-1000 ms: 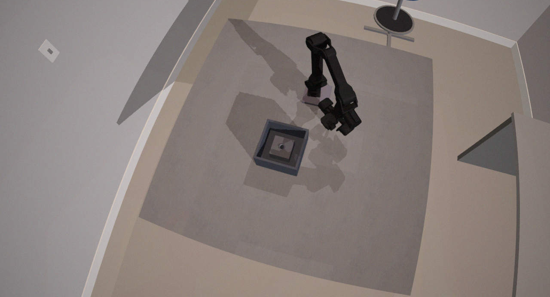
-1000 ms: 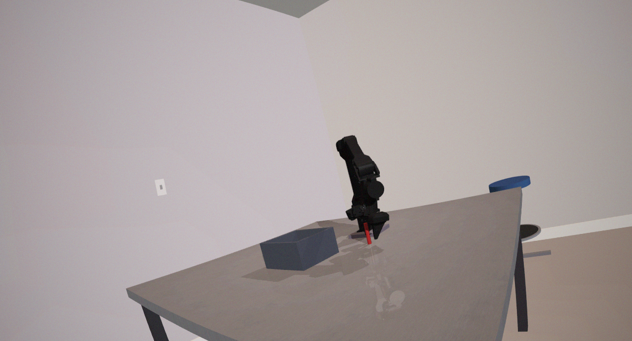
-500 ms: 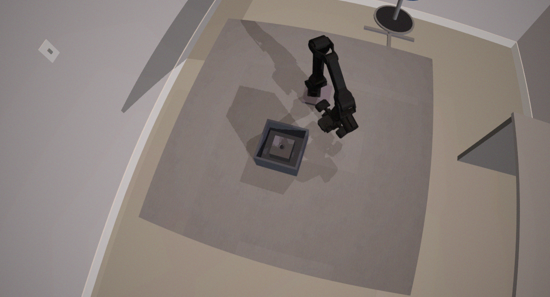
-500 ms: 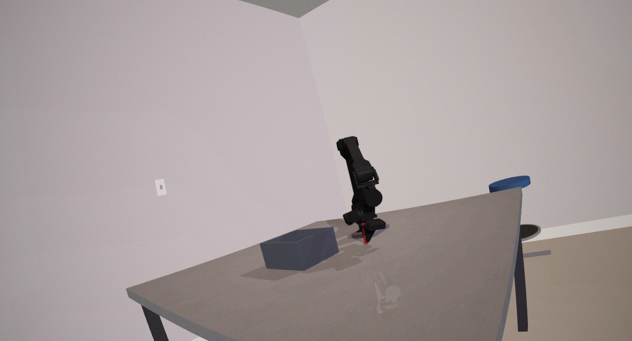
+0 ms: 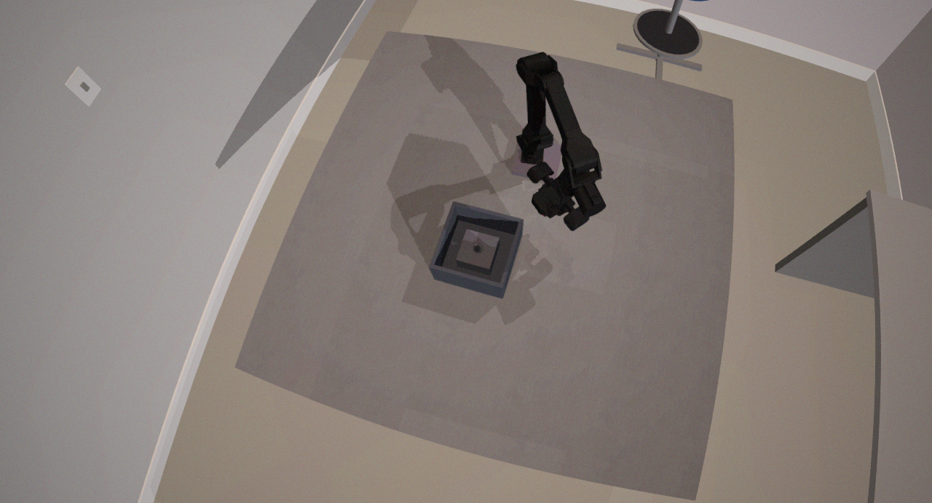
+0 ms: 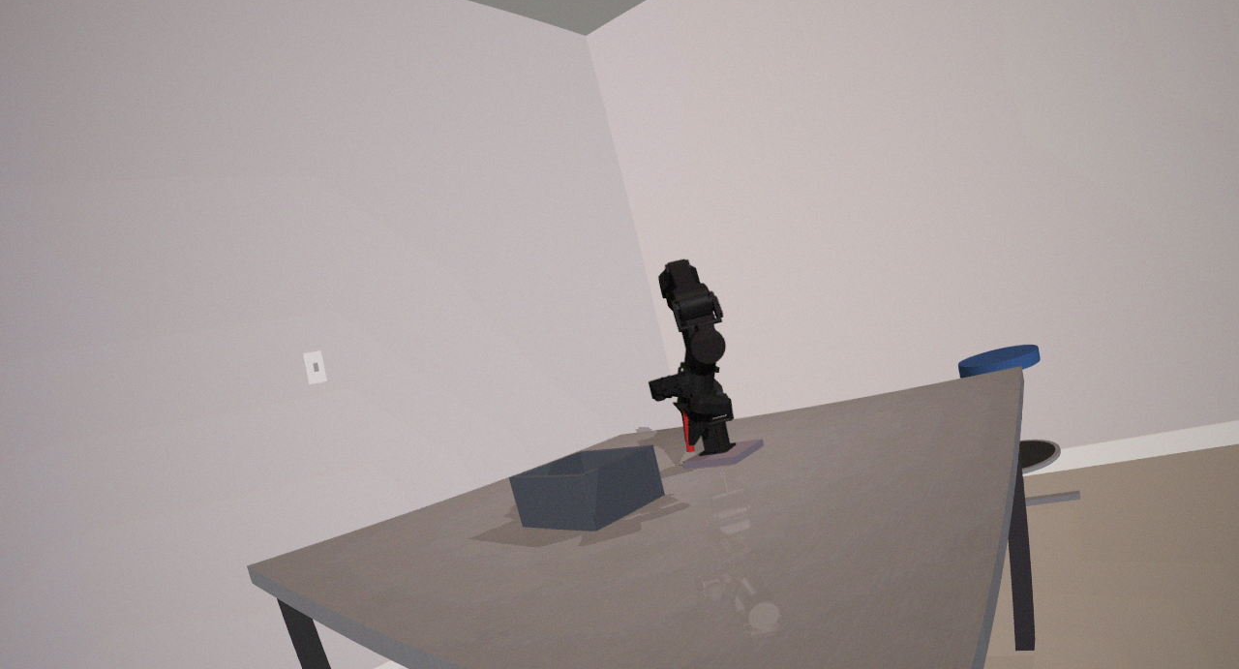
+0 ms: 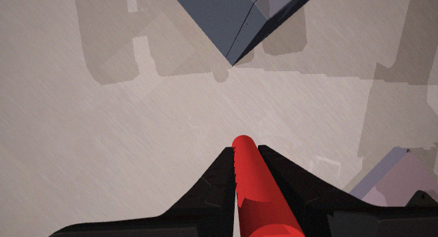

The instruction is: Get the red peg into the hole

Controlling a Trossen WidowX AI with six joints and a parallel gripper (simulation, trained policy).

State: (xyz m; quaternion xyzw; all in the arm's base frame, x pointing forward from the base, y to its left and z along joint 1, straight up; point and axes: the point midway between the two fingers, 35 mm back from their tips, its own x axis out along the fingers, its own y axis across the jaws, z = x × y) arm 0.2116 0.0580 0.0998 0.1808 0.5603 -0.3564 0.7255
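Right now my gripper tip is 110 mm short of the plate, 160 mm to the left of it and 40 mm above it. From my gripper tip the other things lie so: box: 110 mm ahead, 160 mm to the right, 60 mm below; red peg: 30 mm above.
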